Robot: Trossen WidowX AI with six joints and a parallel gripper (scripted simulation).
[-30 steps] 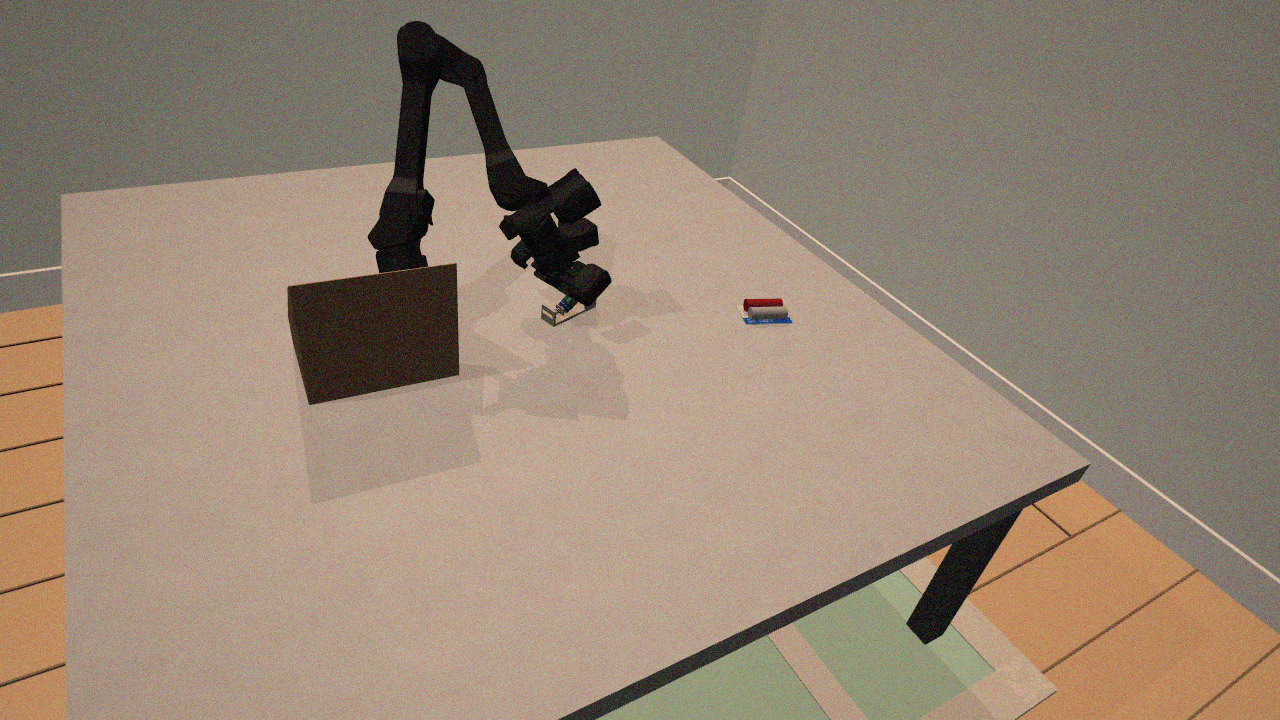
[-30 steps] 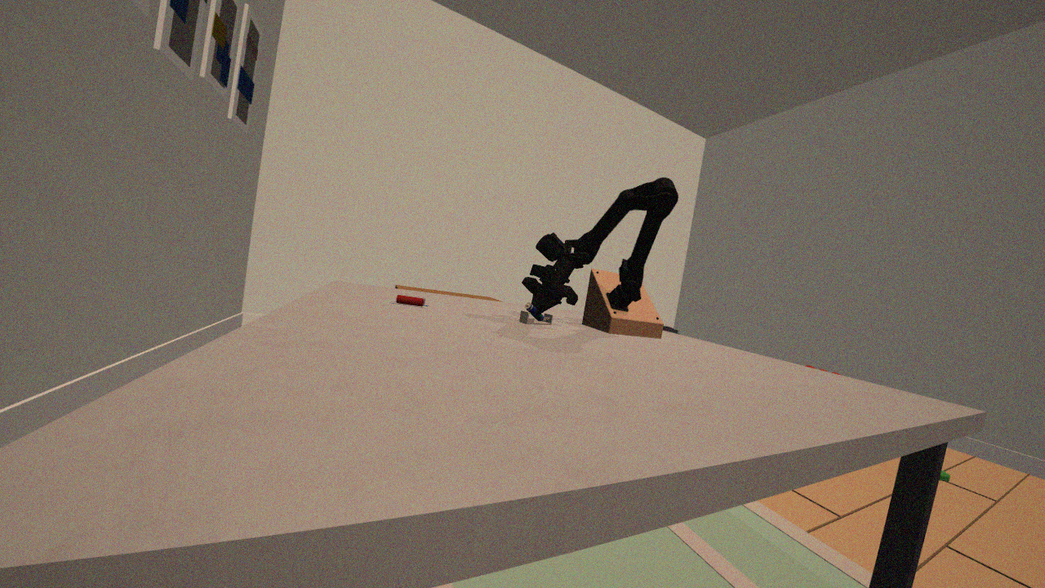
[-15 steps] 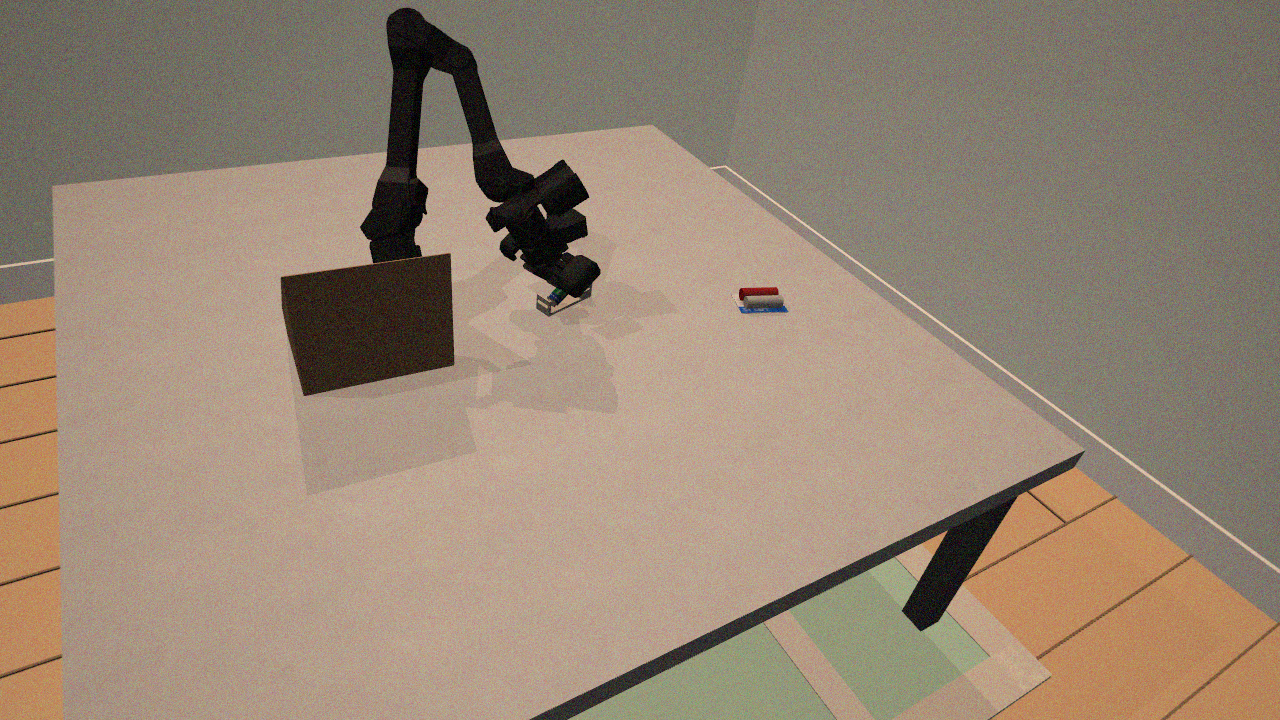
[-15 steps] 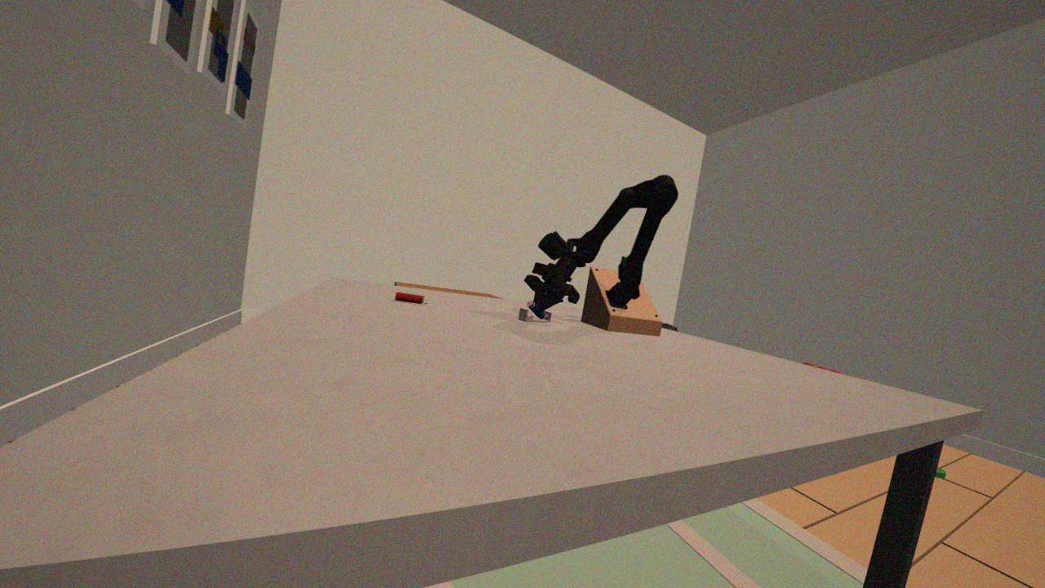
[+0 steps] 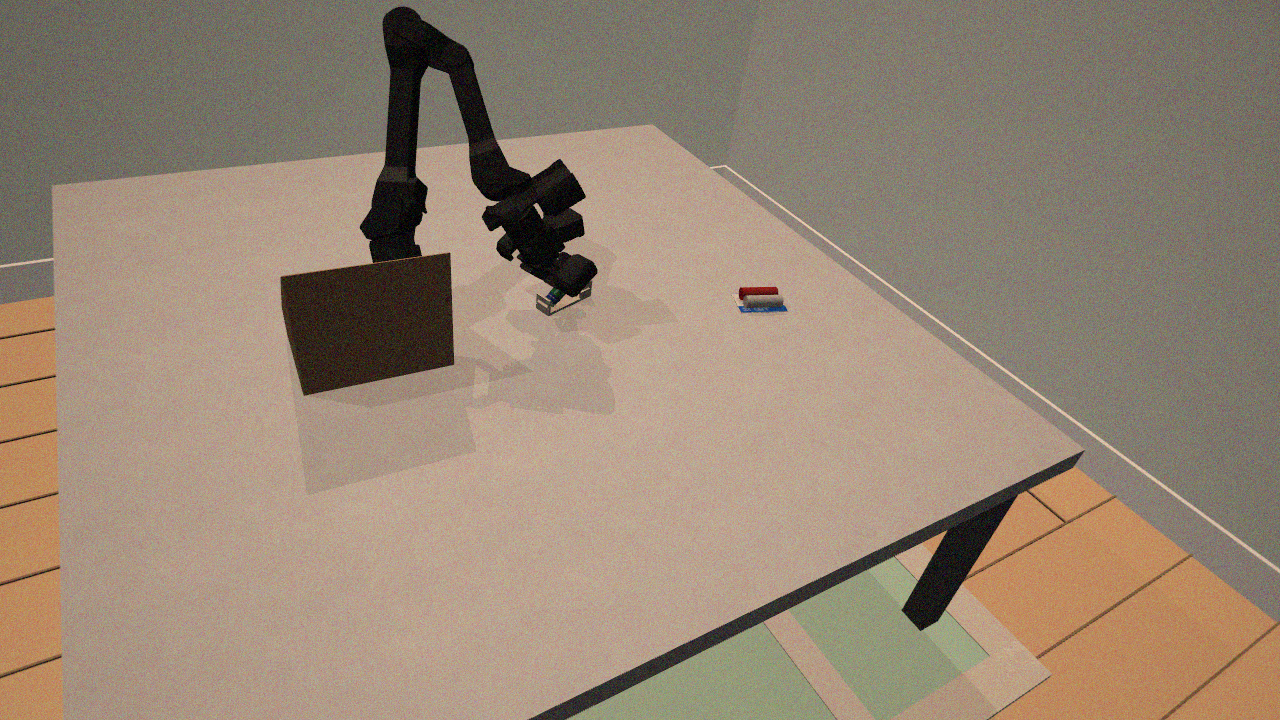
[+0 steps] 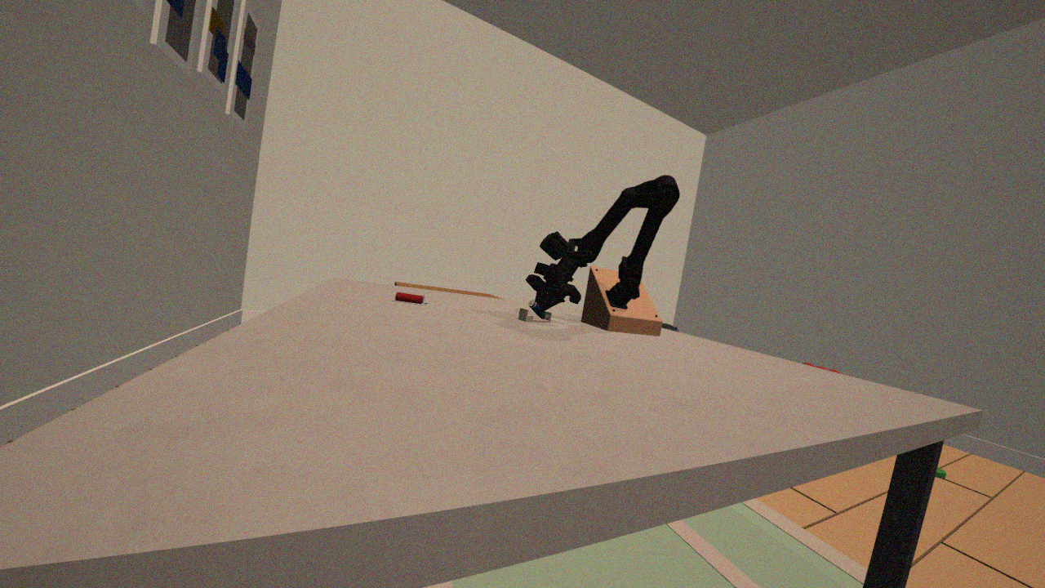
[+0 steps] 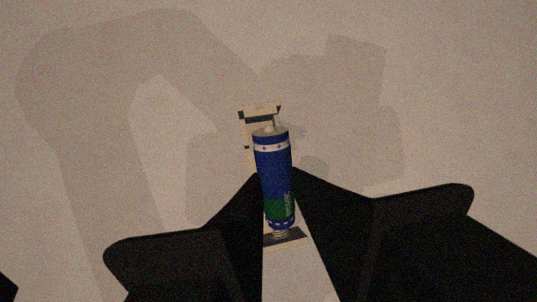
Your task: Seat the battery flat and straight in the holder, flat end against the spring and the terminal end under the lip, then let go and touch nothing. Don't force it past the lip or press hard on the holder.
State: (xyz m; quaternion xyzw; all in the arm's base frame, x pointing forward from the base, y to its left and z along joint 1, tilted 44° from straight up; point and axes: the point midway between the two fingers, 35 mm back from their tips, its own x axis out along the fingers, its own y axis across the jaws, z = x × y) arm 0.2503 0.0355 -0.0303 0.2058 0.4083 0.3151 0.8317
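Now: the battery 1 cm above my gripper tip.
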